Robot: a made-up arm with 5 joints.
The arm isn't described. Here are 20 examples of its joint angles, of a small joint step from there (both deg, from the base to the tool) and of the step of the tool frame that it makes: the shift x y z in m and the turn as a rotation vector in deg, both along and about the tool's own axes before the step.
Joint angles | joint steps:
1: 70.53 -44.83 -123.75 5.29 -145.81 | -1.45 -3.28 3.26 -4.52 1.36
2: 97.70 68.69 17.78 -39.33 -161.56 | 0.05 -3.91 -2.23 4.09 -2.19
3: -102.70 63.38 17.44 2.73 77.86 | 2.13 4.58 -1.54 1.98 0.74
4: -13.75 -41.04 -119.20 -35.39 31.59 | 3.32 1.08 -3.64 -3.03 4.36
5: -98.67 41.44 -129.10 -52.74 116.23 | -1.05 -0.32 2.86 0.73 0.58
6: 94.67 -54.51 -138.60 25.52 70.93 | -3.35 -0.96 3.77 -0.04 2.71
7: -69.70 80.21 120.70 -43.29 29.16 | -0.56 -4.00 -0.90 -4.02 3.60
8: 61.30 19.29 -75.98 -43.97 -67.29 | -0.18 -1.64 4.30 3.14 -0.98
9: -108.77 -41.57 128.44 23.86 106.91 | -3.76 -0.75 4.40 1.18 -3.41
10: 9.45 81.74 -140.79 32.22 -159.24 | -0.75 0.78 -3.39 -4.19 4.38
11: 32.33 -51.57 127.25 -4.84 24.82 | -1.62 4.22 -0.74 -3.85 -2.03
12: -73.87 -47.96 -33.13 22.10 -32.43 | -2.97 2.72 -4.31 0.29 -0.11
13: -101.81 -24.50 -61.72 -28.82 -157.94 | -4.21 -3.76 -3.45 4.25 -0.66
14: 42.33 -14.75 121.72 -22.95 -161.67 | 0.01 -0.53 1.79 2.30 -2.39
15: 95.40 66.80 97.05 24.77 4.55 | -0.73 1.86 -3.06 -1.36 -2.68
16: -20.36 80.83 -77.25 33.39 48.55 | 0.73 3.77 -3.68 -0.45 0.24
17: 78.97 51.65 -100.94 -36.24 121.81 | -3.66 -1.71 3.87 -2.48 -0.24
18: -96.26 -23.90 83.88 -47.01 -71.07 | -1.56 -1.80 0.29 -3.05 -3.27
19: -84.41 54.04 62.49 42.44 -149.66 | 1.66 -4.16 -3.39 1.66 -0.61
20: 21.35 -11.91 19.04 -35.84 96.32 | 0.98 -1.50 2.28 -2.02 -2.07
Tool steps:
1: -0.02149 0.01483 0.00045 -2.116 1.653 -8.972
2: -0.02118 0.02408 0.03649 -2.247 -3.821 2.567
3: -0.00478 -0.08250 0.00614 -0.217 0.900 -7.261
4: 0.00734 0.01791 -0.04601 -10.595 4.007 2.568
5: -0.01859 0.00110 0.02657 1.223 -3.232 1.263
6: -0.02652 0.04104 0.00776 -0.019 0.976 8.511
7: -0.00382 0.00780 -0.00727 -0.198 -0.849 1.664
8: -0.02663 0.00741 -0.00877 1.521 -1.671 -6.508
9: 0.00306 0.04269 0.01765 0.173 -2.982 7.500
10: 0.02152 -0.02125 -0.03187 2.308 5.347 -0.465
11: -0.00811 0.01179 0.01273 -3.177 -4.246 2.352
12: 0.00442 0.00893 0.01712 -0.608 -4.206 -0.252
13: -0.06312 0.03610 0.00562 -2.090 -3.776 -1.011
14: -0.02343 0.00454 0.01869 -0.349 -4.506 0.100
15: -0.00880 -0.00943 0.02535 -0.385 -6.167 -0.907
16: 0.02392 -0.05899 0.01740 0.358 -1.609 -7.318
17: -0.06681 0.02757 0.05745 -2.522 -9.376 0.780
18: -0.03253 -0.02863 -0.00264 5.122 -2.379 -3.309
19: 0.00520 -0.01109 0.00301 0.273 -1.399 3.416
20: -0.01500 0.01083 0.01865 0.681 -4.303 0.487
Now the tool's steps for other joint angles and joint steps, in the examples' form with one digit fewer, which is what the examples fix.
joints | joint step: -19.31 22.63 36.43 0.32 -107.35 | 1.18 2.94 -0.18 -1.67 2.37
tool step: 0.0346 0.0070 -0.0272 2.61 1.56 3.81
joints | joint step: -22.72 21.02 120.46 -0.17 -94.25 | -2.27 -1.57 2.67 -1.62 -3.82
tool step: -0.0329 -0.0312 0.0037 2.92 -1.12 -7.51
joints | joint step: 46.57 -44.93 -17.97 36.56 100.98 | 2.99 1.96 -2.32 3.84 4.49
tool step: 0.0167 -0.0818 -0.0224 5.27 5.36 -1.38
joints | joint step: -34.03 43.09 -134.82 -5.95 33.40 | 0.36 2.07 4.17 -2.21 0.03
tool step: 0.0008 0.0186 -0.0064 0.98 -0.24 2.29
